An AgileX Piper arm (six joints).
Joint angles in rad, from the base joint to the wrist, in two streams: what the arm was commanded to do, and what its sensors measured. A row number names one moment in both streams.
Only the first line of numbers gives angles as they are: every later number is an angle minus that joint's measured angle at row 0.
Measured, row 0:
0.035 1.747 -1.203 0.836 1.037 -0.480
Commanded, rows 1 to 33:
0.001 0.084 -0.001 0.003 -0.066 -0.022
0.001 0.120 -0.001 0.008 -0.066 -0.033
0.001 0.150 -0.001 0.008 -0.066 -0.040
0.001 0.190 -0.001 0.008 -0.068 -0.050
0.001 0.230 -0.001 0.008 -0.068 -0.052
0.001 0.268 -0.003 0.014 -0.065 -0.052
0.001 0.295 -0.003 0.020 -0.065 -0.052
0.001 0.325 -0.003 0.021 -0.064 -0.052
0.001 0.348 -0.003 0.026 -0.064 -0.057
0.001 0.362 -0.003 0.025 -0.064 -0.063
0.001 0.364 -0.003 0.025 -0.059 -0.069
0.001 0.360 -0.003 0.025 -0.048 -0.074
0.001 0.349 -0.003 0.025 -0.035 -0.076
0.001 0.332 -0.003 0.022 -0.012 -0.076
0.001 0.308 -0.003 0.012 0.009 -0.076
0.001 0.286 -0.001 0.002 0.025 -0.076
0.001 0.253 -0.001 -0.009 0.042 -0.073
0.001 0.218 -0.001 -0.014 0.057 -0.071
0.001 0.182 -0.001 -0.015 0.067 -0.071
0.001 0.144 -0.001 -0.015 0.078 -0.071
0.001 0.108 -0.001 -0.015 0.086 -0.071
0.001 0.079 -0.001 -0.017 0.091 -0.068
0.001 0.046 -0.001 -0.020 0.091 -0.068
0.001 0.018 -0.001 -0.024 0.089 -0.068
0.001 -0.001 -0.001 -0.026 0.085 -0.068
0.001 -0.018 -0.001 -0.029 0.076 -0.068
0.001 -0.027 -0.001 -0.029 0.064 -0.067
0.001 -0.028 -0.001 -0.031 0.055 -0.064
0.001 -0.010 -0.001 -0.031 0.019 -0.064
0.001 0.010 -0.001 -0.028 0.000 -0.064
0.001 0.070 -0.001 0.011 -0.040 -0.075
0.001 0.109 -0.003 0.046 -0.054 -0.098
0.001 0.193 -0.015 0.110 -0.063 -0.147
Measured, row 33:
0.000 0.030 0.000 -0.010 0.003 -0.062
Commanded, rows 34 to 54:
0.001 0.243 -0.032 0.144 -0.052 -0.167
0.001 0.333 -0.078 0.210 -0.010 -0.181
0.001 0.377 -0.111 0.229 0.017 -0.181
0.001 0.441 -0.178 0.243 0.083 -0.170
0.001 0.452 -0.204 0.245 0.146 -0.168
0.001 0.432 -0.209 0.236 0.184 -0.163
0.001 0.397 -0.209 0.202 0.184 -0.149
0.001 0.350 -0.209 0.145 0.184 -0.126
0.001 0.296 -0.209 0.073 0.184 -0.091
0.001 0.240 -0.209 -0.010 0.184 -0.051
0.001 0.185 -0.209 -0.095 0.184 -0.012
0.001 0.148 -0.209 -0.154 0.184 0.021
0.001 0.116 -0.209 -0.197 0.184 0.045
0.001 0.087 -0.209 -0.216 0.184 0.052
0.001 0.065 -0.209 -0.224 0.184 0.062
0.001 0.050 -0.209 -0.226 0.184 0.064
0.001 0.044 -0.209 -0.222 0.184 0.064
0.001 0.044 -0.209 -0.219 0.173 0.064
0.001 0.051 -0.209 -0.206 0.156 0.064
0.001 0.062 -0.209 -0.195 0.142 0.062
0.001 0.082 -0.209 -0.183 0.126 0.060
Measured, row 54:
0.000 0.052 -0.205 -0.207 0.173 0.057
